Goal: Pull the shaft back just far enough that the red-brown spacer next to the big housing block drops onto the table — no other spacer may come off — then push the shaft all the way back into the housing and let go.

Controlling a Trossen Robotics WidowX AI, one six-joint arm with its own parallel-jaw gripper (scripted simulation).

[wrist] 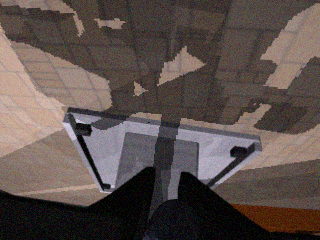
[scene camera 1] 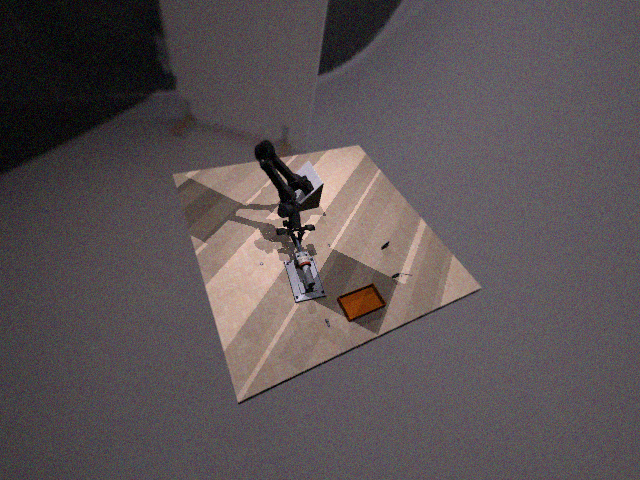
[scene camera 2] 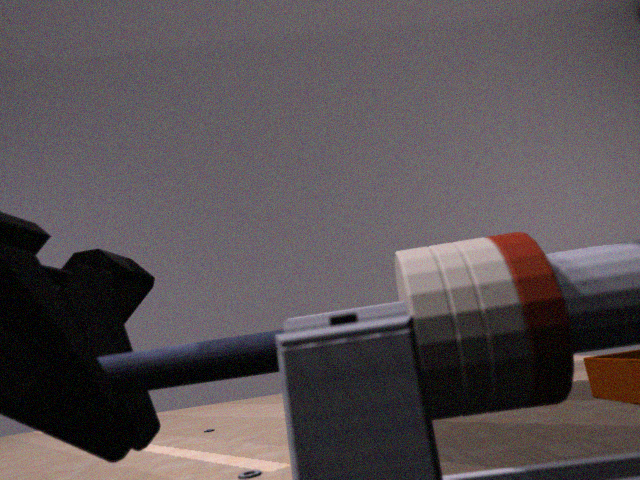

Labels:
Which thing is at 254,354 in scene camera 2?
A blue-grey shaft.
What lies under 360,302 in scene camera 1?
An orange tray.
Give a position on a red-brown spacer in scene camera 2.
At 549,333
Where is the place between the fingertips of my gripper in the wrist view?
166,178

